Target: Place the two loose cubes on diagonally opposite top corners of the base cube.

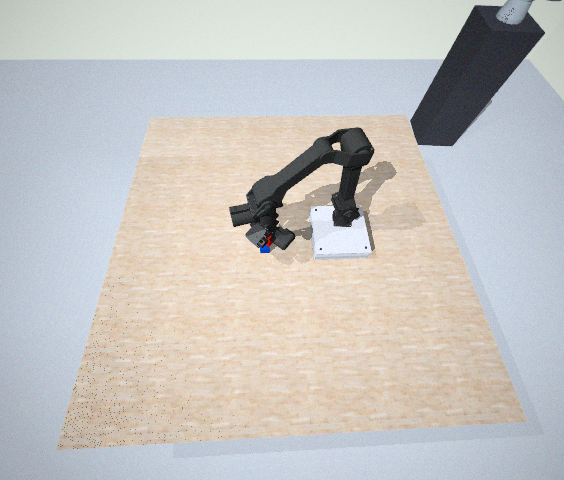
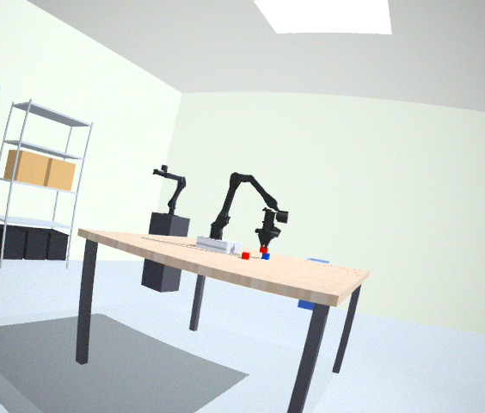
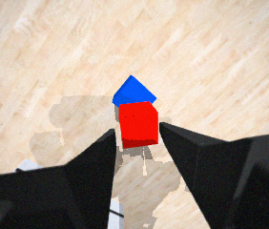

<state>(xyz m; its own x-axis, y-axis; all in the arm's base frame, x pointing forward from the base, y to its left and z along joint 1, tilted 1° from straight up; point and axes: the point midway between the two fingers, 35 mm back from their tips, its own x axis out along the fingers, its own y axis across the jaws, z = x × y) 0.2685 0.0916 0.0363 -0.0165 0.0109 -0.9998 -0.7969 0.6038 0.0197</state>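
My gripper tip is now 10 mm short of the blue cube, 20 mm to the right of it and 40 mm above it.
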